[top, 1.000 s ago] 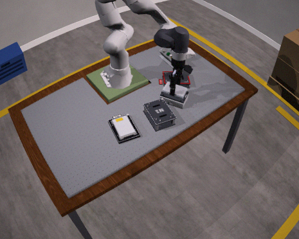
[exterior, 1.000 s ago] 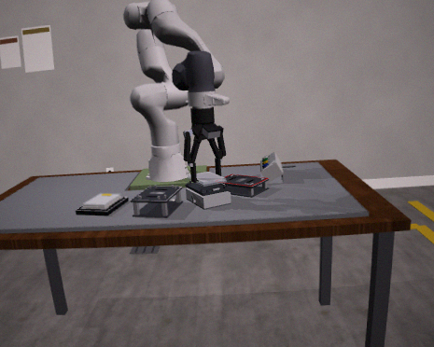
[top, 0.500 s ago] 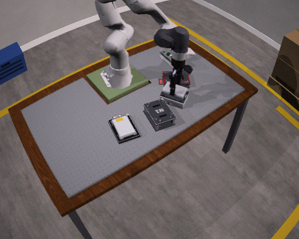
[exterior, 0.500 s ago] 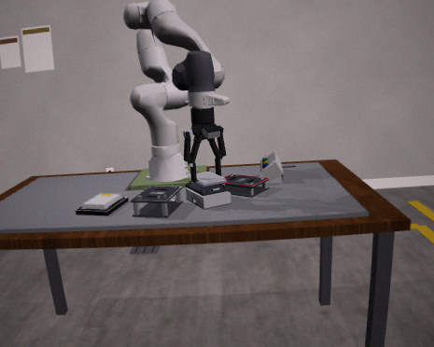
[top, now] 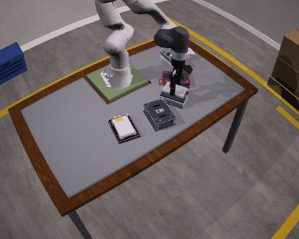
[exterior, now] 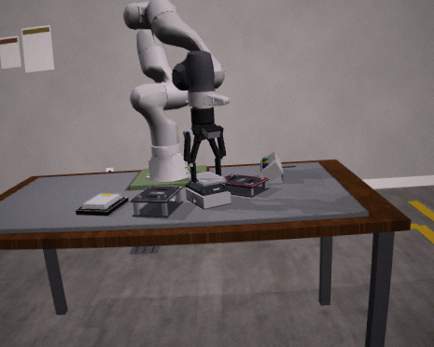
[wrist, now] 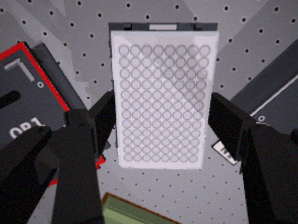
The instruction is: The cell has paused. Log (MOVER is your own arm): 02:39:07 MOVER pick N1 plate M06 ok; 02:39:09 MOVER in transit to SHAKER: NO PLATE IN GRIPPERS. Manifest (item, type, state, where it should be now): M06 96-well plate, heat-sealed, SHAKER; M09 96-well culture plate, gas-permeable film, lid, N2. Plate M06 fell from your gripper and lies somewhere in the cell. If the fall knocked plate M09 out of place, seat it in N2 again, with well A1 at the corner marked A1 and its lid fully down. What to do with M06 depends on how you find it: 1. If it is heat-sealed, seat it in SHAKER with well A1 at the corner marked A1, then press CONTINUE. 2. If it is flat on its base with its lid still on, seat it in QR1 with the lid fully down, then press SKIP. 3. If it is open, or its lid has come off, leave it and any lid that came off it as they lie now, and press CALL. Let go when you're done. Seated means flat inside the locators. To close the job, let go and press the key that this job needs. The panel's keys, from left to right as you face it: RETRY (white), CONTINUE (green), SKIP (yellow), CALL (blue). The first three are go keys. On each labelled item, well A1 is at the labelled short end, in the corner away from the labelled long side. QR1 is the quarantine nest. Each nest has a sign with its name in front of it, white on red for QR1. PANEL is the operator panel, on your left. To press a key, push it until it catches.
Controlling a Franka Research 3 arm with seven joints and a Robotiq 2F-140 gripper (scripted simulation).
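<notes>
My gripper is now 2 cm above the heat-sealed plate. From my hand the other things lie so: blue call key: 22 cm behind, 22 cm to the left, 4 cm below; yellow skip key: 27 cm behind, 22 cm to the left, 4 cm below; dark nest N1: 6 cm ahead, 16 cm to the right, 5 cm below.
</notes>
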